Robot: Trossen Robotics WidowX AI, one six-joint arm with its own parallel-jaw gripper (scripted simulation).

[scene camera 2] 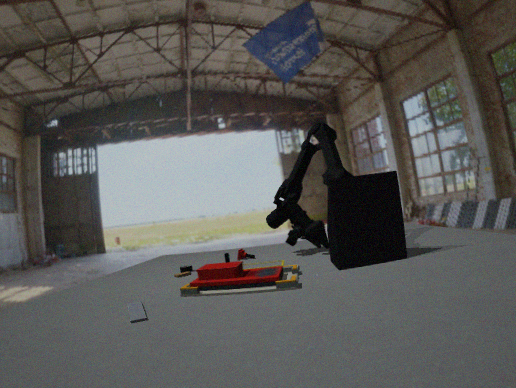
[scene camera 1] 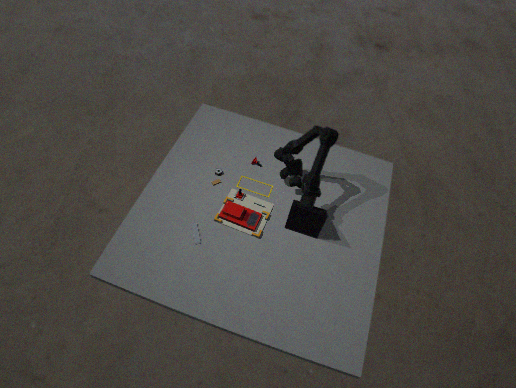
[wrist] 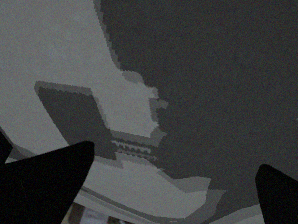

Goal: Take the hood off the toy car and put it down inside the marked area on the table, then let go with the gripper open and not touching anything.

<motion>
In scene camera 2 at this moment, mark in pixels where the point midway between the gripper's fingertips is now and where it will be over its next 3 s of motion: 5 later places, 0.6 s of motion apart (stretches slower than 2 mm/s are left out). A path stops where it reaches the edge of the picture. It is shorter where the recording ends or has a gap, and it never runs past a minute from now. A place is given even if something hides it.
My gripper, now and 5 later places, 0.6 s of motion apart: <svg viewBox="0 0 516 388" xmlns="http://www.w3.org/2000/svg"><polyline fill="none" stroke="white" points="324,247 269,255 228,248 217,244 217,249 218,254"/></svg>
</motion>
